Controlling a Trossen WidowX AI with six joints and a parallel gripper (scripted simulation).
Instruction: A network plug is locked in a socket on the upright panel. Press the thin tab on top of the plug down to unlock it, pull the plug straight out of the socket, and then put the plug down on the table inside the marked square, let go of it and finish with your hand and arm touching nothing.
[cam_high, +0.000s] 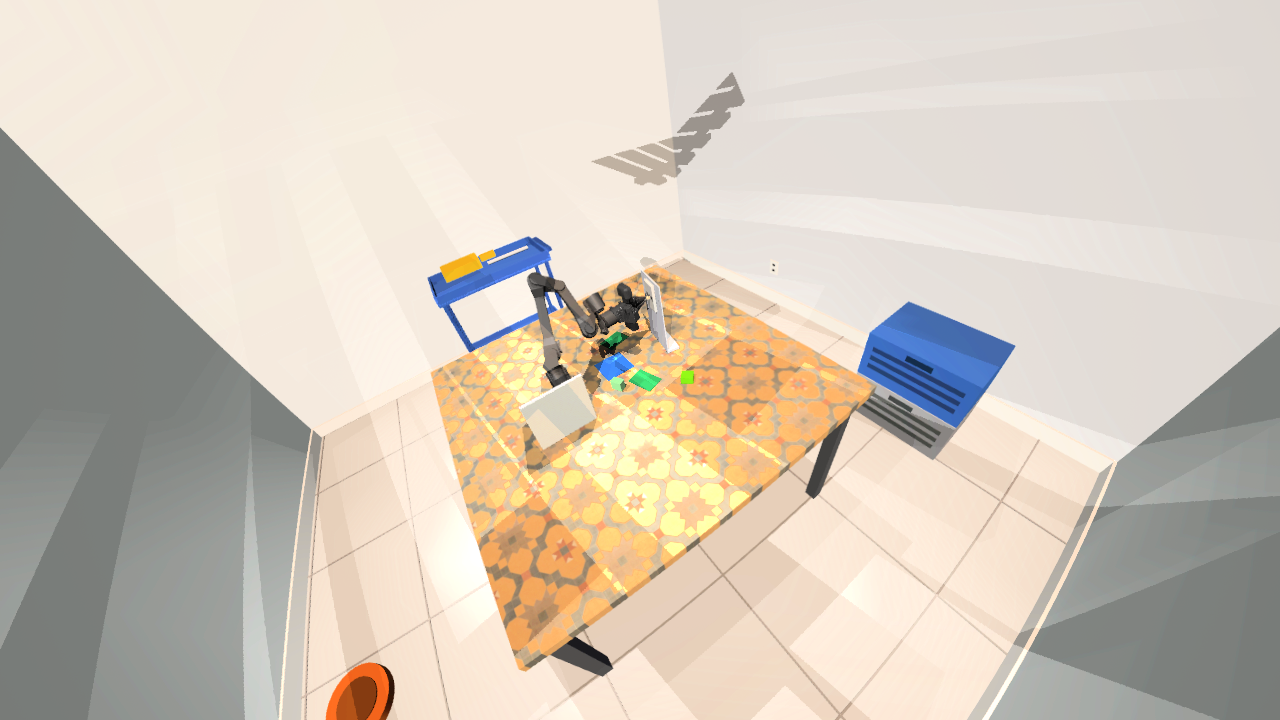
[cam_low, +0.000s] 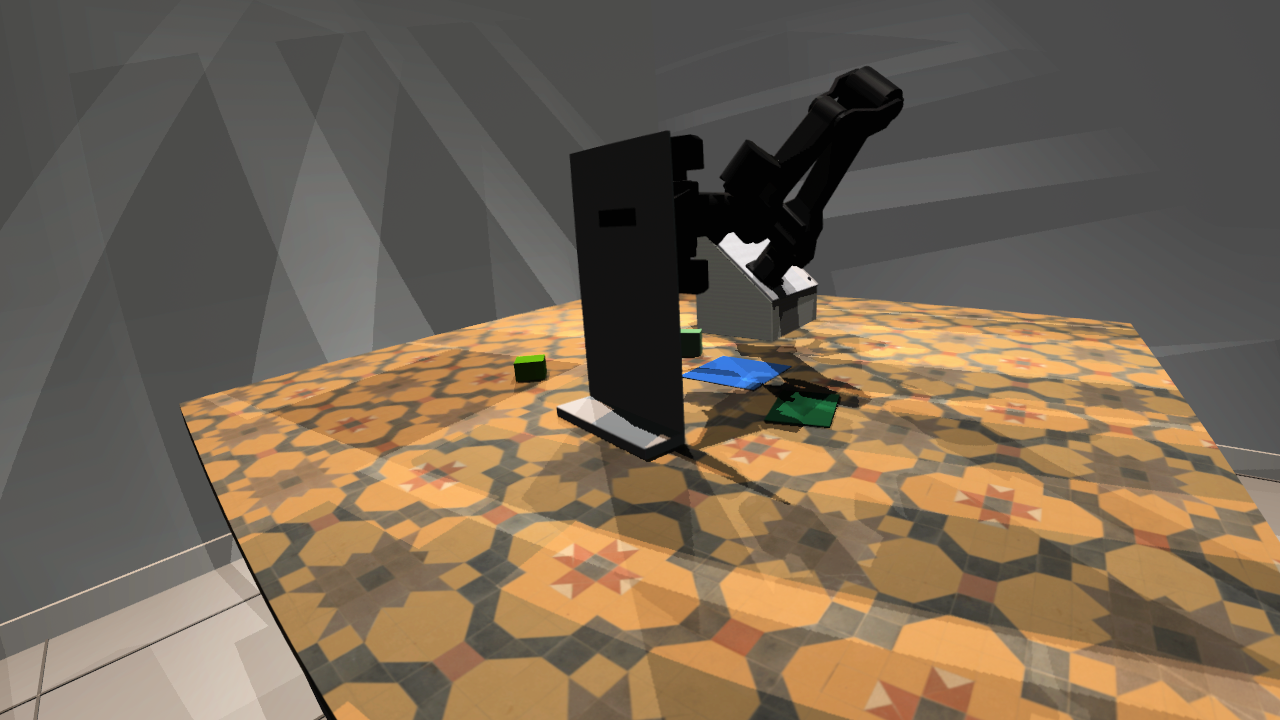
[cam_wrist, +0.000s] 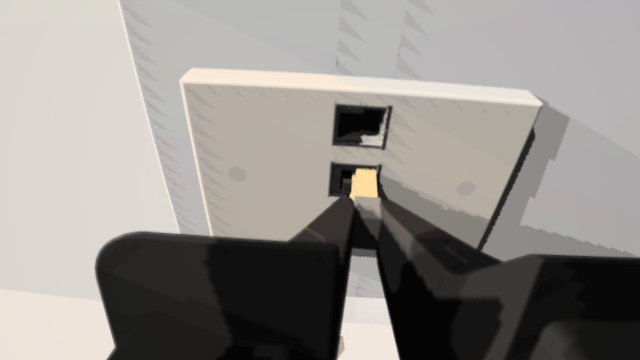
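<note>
Now: the blue square 200 mm behind my gripper tip, 20 mm to the left of it and 220 mm below it. Also, from my gripper tip: yellowish tab: 10 mm ahead; upright panel: 30 mm ahead, 10 mm to the right, 90 mm below; network plug: 10 mm ahead.
</note>
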